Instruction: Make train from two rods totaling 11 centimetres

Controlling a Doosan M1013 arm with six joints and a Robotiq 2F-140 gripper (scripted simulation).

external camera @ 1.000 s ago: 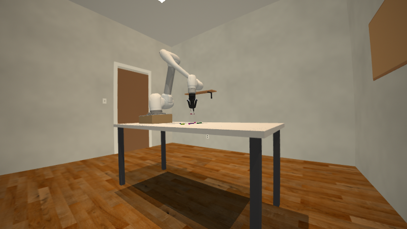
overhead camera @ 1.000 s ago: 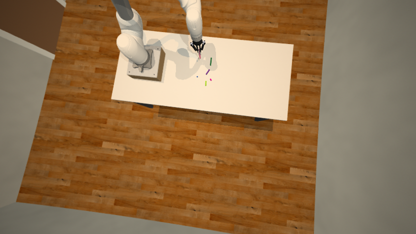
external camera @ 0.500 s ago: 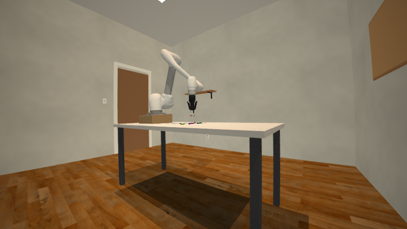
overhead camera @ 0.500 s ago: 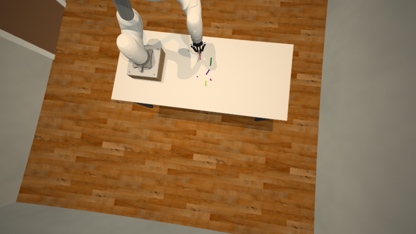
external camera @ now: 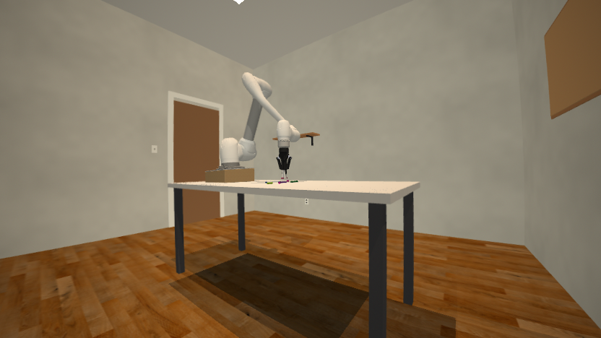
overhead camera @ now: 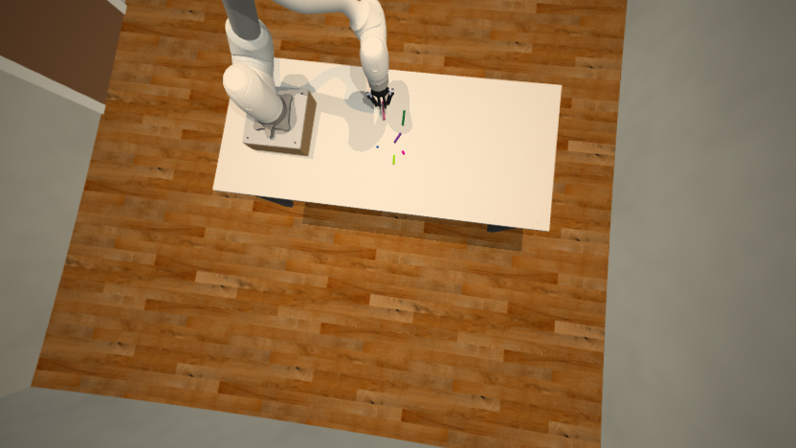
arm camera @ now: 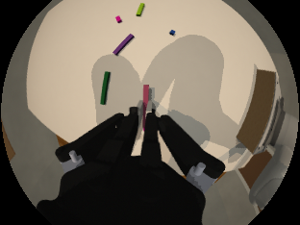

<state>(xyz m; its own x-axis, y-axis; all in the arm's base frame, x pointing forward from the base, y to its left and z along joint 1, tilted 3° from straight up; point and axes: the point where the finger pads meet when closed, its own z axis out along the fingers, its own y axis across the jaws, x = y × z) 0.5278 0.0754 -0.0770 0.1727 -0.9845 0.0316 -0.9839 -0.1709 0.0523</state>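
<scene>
Now: hand 110 mm short of the green rod, 50 mm above it and 20 mm to the left of it. Also, from my hand: tiny blue rod: 180 mm to the right, 50 mm below, 20 mm behind; then pink rod: 30 mm below; then purple rod: 130 mm to the right, 80 mm ahead, 50 mm below.
</scene>
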